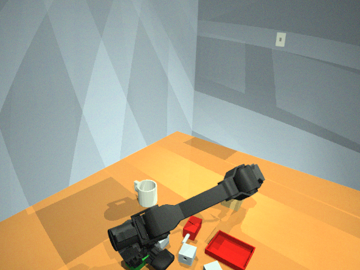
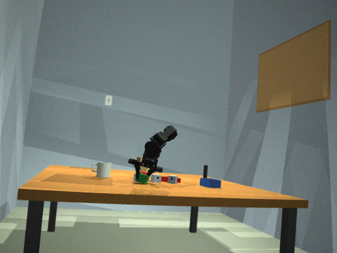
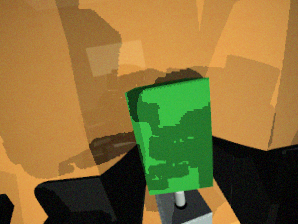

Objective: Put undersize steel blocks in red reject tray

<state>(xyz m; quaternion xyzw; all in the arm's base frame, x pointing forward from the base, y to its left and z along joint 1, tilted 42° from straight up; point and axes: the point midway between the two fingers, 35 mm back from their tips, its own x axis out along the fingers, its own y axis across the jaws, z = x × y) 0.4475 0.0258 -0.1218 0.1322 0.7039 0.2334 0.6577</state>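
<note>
Right now my gripper tip is 10 cm past the steel block, 10 cm to the right of it and 1 cm below it. Also, from my gripper tip: green GO gauge 1 cm behind, 2 cm above; then red-handled gauge 18 cm behind, 5 cm to the left, 1 cm above; then red reject tray 22 cm behind, 20 cm to the left.
</note>
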